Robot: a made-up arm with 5 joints. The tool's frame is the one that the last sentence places. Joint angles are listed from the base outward.
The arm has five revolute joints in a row. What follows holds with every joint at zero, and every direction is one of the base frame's.
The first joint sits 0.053 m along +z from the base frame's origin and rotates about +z.
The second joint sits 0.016 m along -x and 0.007 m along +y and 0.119 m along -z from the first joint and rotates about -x.
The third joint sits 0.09 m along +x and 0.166 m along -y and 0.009 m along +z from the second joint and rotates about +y.
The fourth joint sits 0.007 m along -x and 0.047 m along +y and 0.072 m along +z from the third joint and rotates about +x.
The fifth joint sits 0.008 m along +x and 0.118 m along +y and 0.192 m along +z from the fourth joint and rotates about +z.
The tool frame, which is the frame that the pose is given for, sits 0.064 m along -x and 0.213 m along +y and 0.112 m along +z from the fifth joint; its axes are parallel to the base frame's.
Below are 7 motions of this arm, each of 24 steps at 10 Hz.
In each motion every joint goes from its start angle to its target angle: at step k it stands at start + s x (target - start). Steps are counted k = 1, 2, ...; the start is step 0. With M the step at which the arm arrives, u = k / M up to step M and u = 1 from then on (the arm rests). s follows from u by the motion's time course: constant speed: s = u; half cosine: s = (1 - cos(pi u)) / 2; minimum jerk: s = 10 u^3 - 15 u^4 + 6 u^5.
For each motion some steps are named. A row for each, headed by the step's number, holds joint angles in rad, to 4 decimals.
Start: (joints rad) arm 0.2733 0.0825 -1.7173 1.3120 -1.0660
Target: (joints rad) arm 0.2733 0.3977 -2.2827 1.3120 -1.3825
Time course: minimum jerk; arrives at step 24
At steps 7, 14, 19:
7: 0.2733 0.1305 -1.8034 1.3120 -1.1142
14: 0.2733 0.2884 -2.0867 1.3120 -1.2728
19: 0.2733 0.3774 -2.2462 1.3120 -1.3621

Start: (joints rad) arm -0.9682 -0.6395 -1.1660 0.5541 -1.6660
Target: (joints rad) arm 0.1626 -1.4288 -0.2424 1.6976 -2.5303
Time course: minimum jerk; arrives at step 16
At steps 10, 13, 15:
10: -0.1486 -1.2116 -0.4966 1.3829 -2.2924
13: 0.1075 -1.3903 -0.2874 1.6418 -2.4881
15: 0.1601 -1.4270 -0.2444 1.6951 -2.5284

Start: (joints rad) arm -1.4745 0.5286 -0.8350 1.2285 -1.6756
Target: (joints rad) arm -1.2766 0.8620 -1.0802 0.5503 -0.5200
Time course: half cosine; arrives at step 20
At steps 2, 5, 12, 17, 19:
2: -1.4697 0.5368 -0.8410 1.2119 -1.6473
5: -1.4455 0.5774 -0.8709 1.1292 -1.5064
12: -1.3450 0.7468 -0.9955 0.7846 -0.9192
17: -1.2874 0.8438 -1.0668 0.5873 -0.5830
19: -1.2778 0.8599 -1.0787 0.5545 -0.5271

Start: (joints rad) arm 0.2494 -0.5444 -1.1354 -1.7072 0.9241
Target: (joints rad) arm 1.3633 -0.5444 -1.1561 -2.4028 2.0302
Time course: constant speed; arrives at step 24
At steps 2, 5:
2: 0.3422 -0.5444 -1.1371 -1.7652 1.0163
5: 0.4815 -0.5444 -1.1397 -1.8521 1.1545

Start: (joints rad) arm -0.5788 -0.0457 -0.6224 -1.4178 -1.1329
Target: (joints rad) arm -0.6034 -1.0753 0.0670 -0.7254 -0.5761
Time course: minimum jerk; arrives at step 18
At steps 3, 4, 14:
3: -0.5797 -0.0822 -0.5979 -1.3932 -1.1131
4: -0.5807 -0.1244 -0.5697 -1.3649 -1.0904
14: -0.6015 -0.9966 0.0143 -0.7783 -0.6186

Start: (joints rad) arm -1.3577 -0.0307 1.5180 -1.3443 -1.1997
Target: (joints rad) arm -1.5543 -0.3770 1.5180 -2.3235 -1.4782
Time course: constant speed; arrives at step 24
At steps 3, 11, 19, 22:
3: -1.3823 -0.0740 1.5180 -1.4667 -1.2345
11: -1.4478 -0.1894 1.5180 -1.7931 -1.3273
19: -1.5133 -0.3049 1.5180 -2.1195 -1.4202
22: -1.5379 -0.3481 1.5180 -2.2419 -1.4550

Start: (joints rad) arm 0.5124 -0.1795 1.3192 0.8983 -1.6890
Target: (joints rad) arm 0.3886 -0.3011 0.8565 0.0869 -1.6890
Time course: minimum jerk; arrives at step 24
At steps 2, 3, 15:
2: 0.5118 -0.1801 1.3168 0.8942 -1.6890
3: 0.5104 -0.1815 1.3118 0.8853 -1.6890
15: 0.4227 -0.2676 0.9838 0.3102 -1.6890

